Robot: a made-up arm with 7 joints. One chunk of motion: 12 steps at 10 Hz.
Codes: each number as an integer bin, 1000 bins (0 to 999) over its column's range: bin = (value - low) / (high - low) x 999, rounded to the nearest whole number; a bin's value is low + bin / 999 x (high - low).
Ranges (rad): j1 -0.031..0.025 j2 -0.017..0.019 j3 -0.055..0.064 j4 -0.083..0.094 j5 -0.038..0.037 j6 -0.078..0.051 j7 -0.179..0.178
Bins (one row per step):
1: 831 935 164 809 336 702 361
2: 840 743 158 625 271 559 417
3: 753 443 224 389 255 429 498
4: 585 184 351 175 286 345 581
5: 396 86 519 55 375 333 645
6: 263 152 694 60 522 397 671
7: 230 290 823 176 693 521 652
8: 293 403 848 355 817 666 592
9: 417 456 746 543 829 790 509
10: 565 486 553 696 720 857 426
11: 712 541 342 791 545 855 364
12: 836 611 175 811 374 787 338
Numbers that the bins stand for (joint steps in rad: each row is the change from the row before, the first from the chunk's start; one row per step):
1: 0.01558 0.01669 -0.03546 0.06034 -0.01277 0.01265 -0.04999
2: 0.01609 0.00977 -0.03618 0.02774 -0.01765 -0.00582 -0.02998
3: 0.01121 -0.00104 -0.02832 -0.01408 -0.01886 -0.02260 -0.00104
4: 0.00179 -0.01037 -0.01319 -0.05199 -0.01653 -0.03345 0.02862
5: -0.00880 -0.01390 0.00682 -0.07326 -0.00985 -0.03500 0.05150
6: -0.01626 -0.01152 0.02767 -0.07237 0.00119 -0.02674 0.06079
7: -0.01811 -0.00655 0.04304 -0.05182 0.01403 -0.01072 0.05400
8: -0.01458 -0.00248 0.04601 -0.02010 0.02334 0.00800 0.03256
9: -0.00762 -0.00057 0.03386 0.01321 0.02424 0.02401 0.00289
10: 0.00067 0.00051 0.01087 0.04032 0.01605 0.03266 -0.02677
11: 0.00891 0.00250 -0.01426 0.05715 0.00292 0.03241 -0.04892
12: 0.01586 0.00502 -0.03415 0.06069 -0.00992 0.02362 -0.05821

